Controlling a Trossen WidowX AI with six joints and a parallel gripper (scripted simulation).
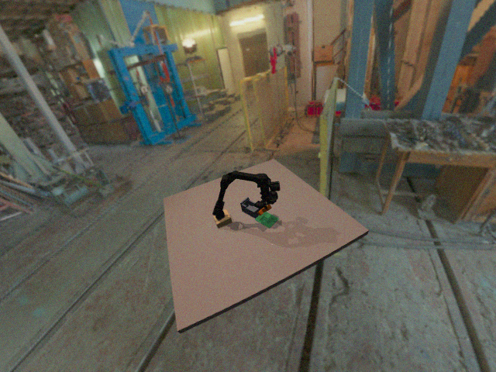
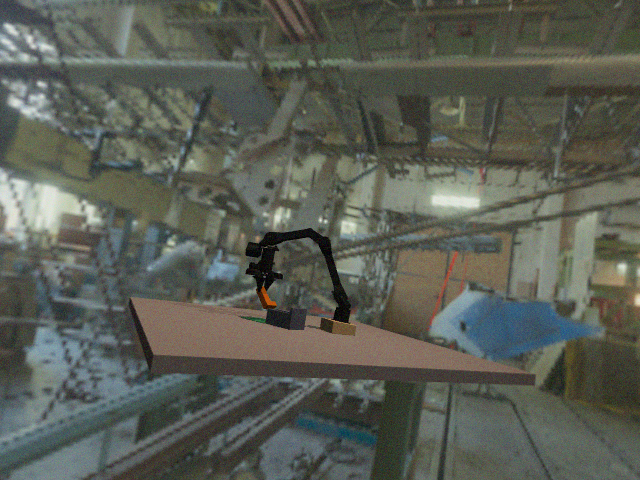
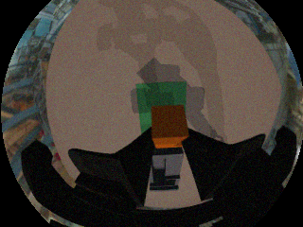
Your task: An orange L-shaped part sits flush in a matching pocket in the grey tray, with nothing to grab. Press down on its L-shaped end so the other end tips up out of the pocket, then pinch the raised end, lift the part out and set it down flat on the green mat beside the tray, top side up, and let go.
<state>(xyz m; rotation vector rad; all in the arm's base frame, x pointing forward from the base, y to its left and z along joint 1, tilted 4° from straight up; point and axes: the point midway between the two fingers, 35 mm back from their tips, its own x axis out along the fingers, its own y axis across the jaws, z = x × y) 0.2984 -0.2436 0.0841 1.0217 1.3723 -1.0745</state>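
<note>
My gripper tip is now 140 mm above the green mat, 20 mm to the right of it and 10 mm past it. From my gripper tip the other things lie so: orange L-shaped part 30 mm to the left, 30 mm below, 20 mm behind.
</note>
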